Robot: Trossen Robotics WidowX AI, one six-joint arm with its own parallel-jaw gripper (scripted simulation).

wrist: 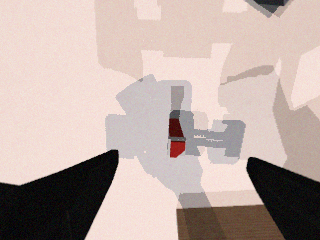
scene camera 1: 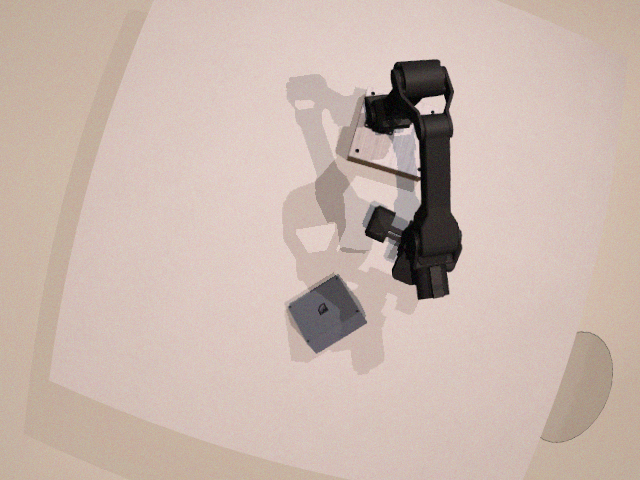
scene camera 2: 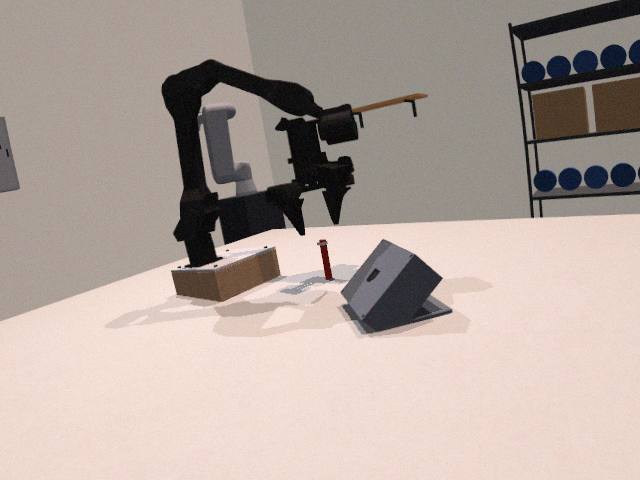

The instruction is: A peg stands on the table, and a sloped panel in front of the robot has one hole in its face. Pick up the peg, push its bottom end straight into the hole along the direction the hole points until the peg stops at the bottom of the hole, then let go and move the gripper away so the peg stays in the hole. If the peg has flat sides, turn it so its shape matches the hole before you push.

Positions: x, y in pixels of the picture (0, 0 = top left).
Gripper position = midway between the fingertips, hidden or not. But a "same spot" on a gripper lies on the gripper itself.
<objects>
my gripper: wrist 182, 159; scene camera 1; scene camera 2
same spot on my gripper: (scene camera 1: 380, 223) = (scene camera 2: 280, 184)
</objects>
